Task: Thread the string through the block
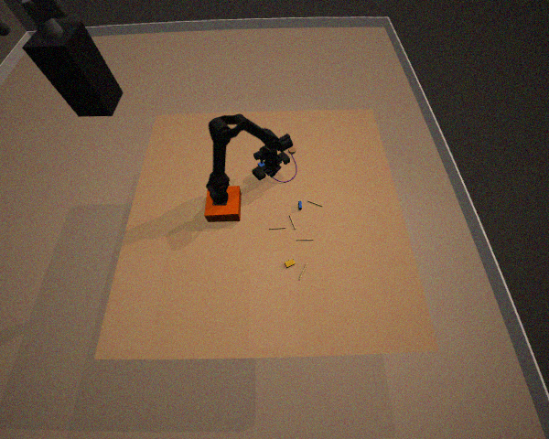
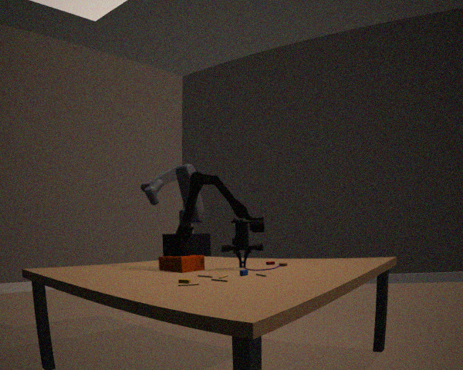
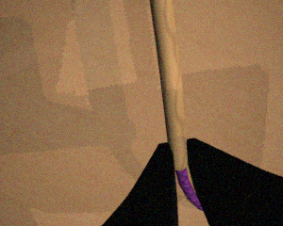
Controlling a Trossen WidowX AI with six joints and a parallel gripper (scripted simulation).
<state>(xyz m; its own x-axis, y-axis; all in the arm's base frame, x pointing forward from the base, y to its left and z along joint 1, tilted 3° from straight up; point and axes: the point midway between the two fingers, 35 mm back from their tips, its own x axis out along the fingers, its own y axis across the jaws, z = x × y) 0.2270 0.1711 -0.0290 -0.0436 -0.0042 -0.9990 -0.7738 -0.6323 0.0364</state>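
Now: gripper tip 210 mm to the right of the red piece and 10 mm above it. Also, from my gripper tip: thin wooden stick 10 mm to the left, 10 mm behind; yellow piece 450 mm to the right, 90 mm ahead, 10 mm below; round wooden button 180 mm to the left, 100 mm ahead, 10 mm below.
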